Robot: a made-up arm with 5 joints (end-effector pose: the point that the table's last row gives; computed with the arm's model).
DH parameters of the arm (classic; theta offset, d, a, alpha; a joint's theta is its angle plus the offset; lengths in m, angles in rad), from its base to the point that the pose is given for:
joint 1: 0 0.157 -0.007 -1.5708
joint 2: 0 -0.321 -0.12 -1.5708
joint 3: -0.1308 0 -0.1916 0
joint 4: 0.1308 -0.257 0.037 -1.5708
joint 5: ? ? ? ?
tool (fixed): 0 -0.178 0 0
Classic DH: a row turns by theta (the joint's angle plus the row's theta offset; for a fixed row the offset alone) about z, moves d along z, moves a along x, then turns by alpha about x.
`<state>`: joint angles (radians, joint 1 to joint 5).
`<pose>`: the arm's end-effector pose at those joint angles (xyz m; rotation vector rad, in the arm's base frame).
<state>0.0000 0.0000 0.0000 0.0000 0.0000</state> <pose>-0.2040 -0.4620 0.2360 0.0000 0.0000 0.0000</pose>
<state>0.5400 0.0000 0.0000 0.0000 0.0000</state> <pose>0.0626 -0.5011 0.2360 0.0000 0.0000 0.5400</pose>
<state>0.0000 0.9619 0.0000 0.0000 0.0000</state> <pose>-0.0549 -0.4620 0.3638 0.0000 0.9619 0.0000</pose>
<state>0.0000 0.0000 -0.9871 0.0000 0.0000</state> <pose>-0.0518 -0.4629 0.2360 0.0000 0.0000 0.9871</pose>
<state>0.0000 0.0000 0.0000 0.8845 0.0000</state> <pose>-0.3351 -0.5069 0.2360 0.0000 0.0000 -0.8845</pose>
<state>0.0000 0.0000 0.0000 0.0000 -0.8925</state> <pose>-0.3709 -0.4620 0.2431 0.0000 0.8925 0.0000</pose>
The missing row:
joint 5: 0 0.116 0.076 -1.5708
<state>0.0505 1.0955 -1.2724 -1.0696 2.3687</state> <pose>0.3338 -0.3360 0.4846 2.4082 -0.5485 -0.3685</pose>
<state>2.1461 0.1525 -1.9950 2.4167 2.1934</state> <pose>0.4792 0.4481 0.5657 1.6865 -1.4949 1.0817</pose>
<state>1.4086 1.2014 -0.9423 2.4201 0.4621</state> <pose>0.6754 -0.1067 0.4934 -1.1764 -0.2530 0.2143</pose>
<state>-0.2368 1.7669 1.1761 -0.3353 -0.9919</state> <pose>0.1087 -0.2115 0.4811 -0.1375 2.6421 -1.1512</pose>
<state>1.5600 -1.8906 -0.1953 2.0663 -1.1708</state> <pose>0.2551 -0.0009 -0.2441 1.8035 1.0465 0.9226</pose>
